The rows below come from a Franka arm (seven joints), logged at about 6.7 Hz.
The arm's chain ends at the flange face. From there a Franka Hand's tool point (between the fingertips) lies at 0.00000 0.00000 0.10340 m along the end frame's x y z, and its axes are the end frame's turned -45 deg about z.
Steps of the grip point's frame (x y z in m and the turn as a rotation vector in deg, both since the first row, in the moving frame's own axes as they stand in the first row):
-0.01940 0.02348 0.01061 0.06 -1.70 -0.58
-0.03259 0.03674 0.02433 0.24 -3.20 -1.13
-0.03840 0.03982 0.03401 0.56 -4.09 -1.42
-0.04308 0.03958 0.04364 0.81 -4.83 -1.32
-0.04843 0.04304 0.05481 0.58 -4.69 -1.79
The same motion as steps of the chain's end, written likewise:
0.00512 0.02822 0.01066 -1.16 -1.24 -0.58
0.00728 0.04521 0.02449 -2.09 -2.43 -1.13
0.00688 0.05074 0.03428 -2.50 -3.29 -1.42
0.00465 0.05324 0.04402 -2.84 -3.99 -1.32
0.00282 0.05934 0.05516 -2.91 -3.73 -1.79

